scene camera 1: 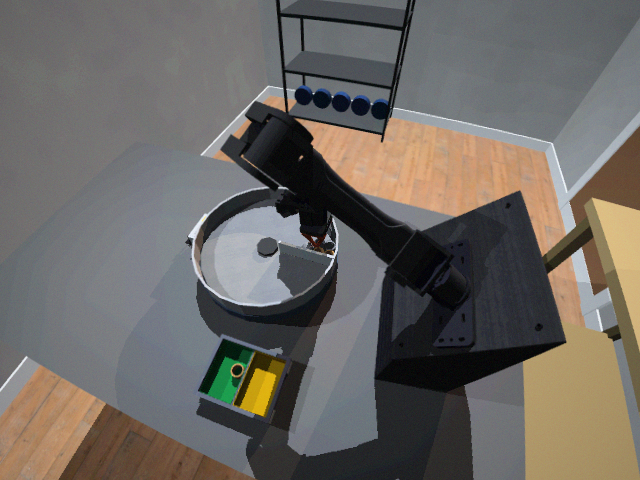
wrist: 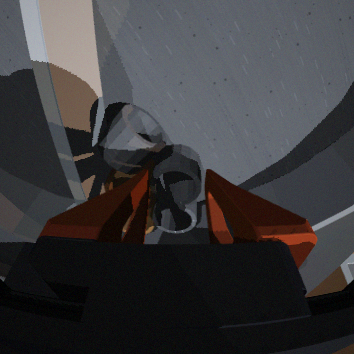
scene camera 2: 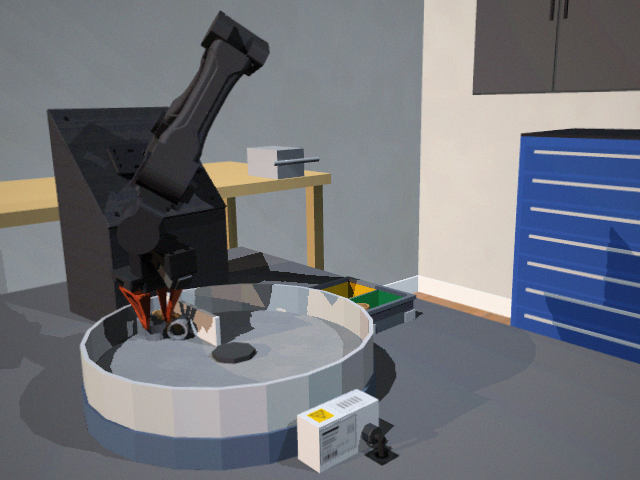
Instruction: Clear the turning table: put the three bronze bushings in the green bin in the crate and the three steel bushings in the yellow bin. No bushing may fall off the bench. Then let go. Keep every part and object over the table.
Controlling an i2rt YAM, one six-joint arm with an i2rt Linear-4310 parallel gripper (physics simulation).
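Places are measured from the arm's base along level axes (x ahead, y left, z up), in millimetres.
Pixels of known places: gripper, fingertip midpoint: [scene camera 1: 318, 242] [wrist: 176, 177] [scene camera 2: 156, 325]; arm's base, link origin: [scene camera 1: 454, 291].
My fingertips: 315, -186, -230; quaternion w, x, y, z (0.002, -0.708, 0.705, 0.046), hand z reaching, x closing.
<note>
For each thing: its top centre in the pictures, then the offset to it from my fingertips, as dx, dy, dz. "spot": a spot on its surface instead.
- upright steel bushing, top centre: [wrist: 175, 186] [scene camera 2: 155, 322] -5, +1, +3
- Bronze, top centre: [wrist: 127, 191] [scene camera 2: 171, 316] -12, +32, +3
- bronze bushing, top centre: [scene camera 2: 361, 305] [scene camera 1: 237, 370] +79, +393, -44
- light divider, surface spot: [scene camera 2: 206, 325] spot: +75, +46, +7
- dark hub, top centre: [scene camera 2: 233, 350] [scene camera 1: 267, 245] +144, +49, -15
- white box, surface spot: [scene camera 2: 338, 434] spot: +397, +24, -38
My gripper [scene camera 1: 315, 246] [scene camera 2: 158, 324] [wrist: 176, 177] is low inside the turning table [scene camera 1: 261, 308] [scene camera 2: 217, 408], its orange fingers part open on either side of an upright steel bushing [wrist: 190, 160]. A narrow gap shows at the right finger. Another steel bushing [scene camera 2: 178, 336] [wrist: 132, 130] lies on its side beside the fingers. Bronze [scene camera 2: 166, 312] [wrist: 111, 185] shows behind the left finger in the wrist view; how many bushings it is cannot be told. One bronze bushing [scene camera 1: 231, 370] [scene camera 2: 363, 305] is in the green bin [scene camera 1: 222, 384] [scene camera 2: 379, 298]. The yellow bin [scene camera 1: 261, 384] [scene camera 2: 346, 289] shows no bushing.
A light divider [scene camera 1: 305, 249] [scene camera 2: 206, 325] stands close beside the bushings, and the high rim surrounds them. A dark hub [scene camera 1: 267, 246] [scene camera 2: 234, 352] is at the centre. The crate [scene camera 1: 227, 406] [scene camera 2: 392, 308] stands apart from the table's ring. A white box [scene camera 2: 338, 434] stands against the outside.
</note>
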